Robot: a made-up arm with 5 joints.
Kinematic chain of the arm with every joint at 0, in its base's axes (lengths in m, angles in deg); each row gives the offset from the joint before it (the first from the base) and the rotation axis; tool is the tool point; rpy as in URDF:
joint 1: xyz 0 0 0.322 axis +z
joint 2: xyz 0 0 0 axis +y
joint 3: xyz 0.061 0 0.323 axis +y
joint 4: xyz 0.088 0 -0.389 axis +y
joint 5: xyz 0.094 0 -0.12 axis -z
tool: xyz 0 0 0 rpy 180 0 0
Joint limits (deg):
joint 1: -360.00..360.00
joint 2: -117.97..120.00
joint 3: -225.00..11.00
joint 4: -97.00..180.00
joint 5: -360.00..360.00
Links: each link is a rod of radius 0.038 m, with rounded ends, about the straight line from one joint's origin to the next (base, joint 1, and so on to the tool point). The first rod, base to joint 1, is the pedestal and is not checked.
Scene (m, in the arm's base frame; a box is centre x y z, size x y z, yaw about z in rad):
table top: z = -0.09
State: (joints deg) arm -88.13 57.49 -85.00 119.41 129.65
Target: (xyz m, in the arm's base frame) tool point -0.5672 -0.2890 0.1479
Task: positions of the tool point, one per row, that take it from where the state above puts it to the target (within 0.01 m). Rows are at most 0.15 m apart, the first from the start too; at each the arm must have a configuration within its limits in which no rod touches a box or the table.
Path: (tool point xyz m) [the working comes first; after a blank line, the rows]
Joints at the target: -153.00 55.19 -108.98 102.94 129.65
Straight joint move there: clear.

1: -0.0925 -0.4714 0.0599
2: -0.2125 -0.4756 0.0746
3: -0.3380 -0.4477 0.0942
4: -0.4596 -0.3852 0.1186
5: -0.5672 -0.2890 0.1479

